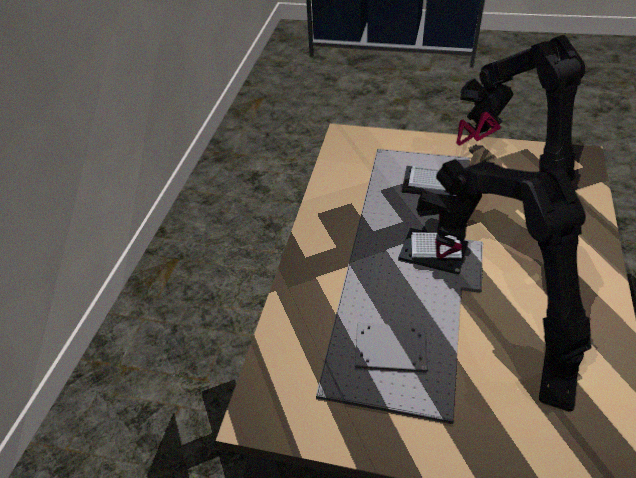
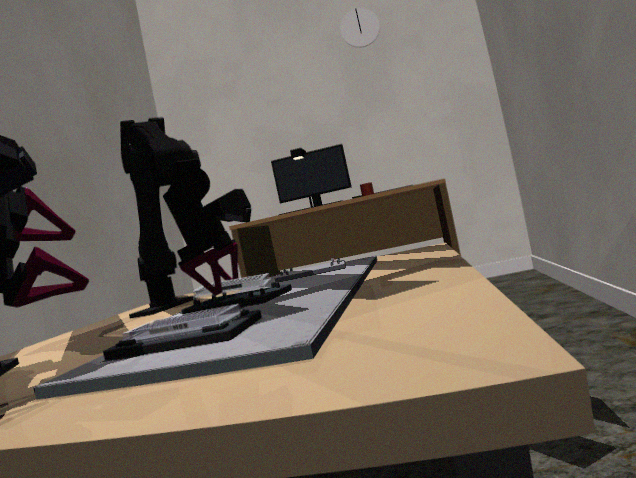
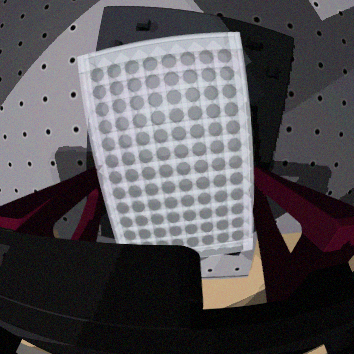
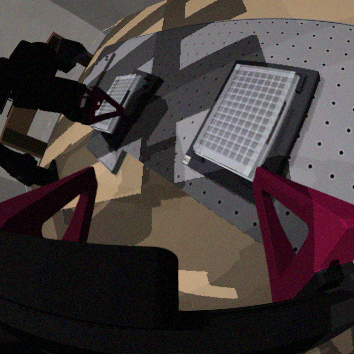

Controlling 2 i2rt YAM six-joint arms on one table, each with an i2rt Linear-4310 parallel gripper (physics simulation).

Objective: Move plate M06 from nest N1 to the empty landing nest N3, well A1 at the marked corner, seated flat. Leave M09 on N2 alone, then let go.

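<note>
My left gripper (image 1: 448, 248) (image 2: 214, 275) (image 3: 176, 173) is shut on white well plate M06 (image 1: 427, 244) (image 2: 237, 283) (image 3: 168, 140) (image 4: 117, 93), gripping its long sides. It holds the plate low over the black nest N1 (image 1: 439, 263) (image 2: 240, 296) (image 3: 270, 88), shifted off the nest's outline; I cannot tell if they touch. Plate M09 (image 1: 425, 177) (image 2: 183, 322) (image 4: 246, 119) sits on its black nest N2 (image 4: 302, 105). The flat grey landing nest N3 (image 1: 392, 348) (image 2: 311, 271) is bare. My right gripper (image 1: 477, 129) (image 4: 174, 175) is open and empty, high beyond M09.
All nests sit on a grey perforated board (image 1: 406, 303) (image 2: 292, 327) on the wooden table (image 1: 292, 379). A small A1 label (image 4: 186, 159) marks a corner of N2. A desk (image 2: 363, 223) with a monitor (image 2: 311, 173) stands behind the table.
</note>
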